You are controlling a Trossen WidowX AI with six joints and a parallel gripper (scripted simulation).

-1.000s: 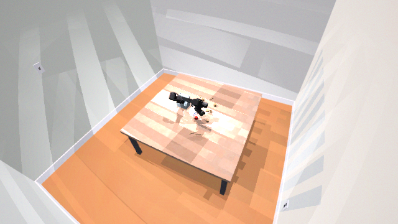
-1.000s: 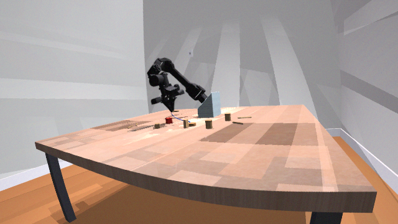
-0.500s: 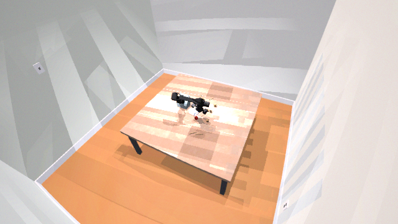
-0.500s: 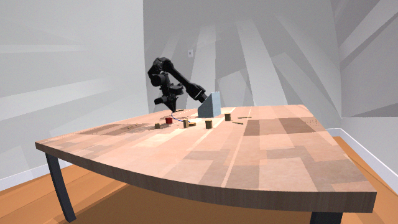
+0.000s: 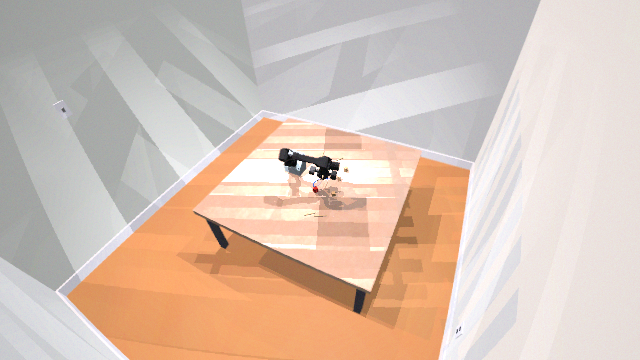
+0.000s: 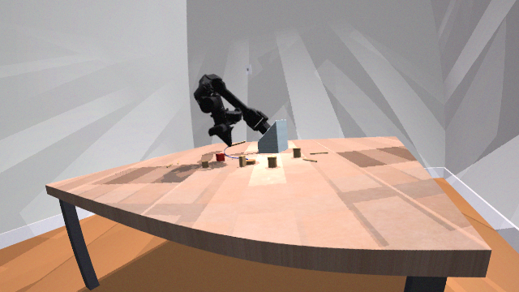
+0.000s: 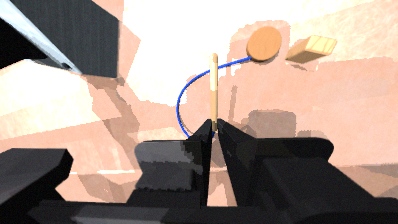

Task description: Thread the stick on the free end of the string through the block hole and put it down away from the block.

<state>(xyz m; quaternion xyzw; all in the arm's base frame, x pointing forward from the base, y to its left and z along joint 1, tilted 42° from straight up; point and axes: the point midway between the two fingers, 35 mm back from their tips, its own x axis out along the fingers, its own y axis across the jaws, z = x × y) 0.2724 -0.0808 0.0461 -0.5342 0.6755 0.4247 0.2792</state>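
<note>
My gripper tip is 100 mm short of the small wooden piece, 60 mm to the left of it and 50 mm above it. Round my gripper tip: thin wooden stick: 10 mm to the left; round wooden button: 100 mm to the left, 60 mm below, 50 mm ahead; red block: 70 mm to the right, 50 mm below, 30 mm behind.
</note>
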